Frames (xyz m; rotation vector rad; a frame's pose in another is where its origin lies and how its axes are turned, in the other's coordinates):
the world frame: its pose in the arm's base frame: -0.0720 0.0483 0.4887 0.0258 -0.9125 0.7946
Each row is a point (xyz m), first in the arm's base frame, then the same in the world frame.
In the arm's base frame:
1: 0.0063 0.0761 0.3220
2: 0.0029 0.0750 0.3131
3: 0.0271 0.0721 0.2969
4: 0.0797 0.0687 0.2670
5: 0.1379 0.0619 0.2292
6: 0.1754 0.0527 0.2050
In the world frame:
1: -0.0747 0.0212 -0.1693
2: -0.0829 0.0252 -0.1722
3: -0.0877 0.0129 -0.1983
4: -0.0925 -0.0135 -0.2527
5: -0.1031 -0.0434 -0.3148
6: -0.1127 -0.0662 -0.3530

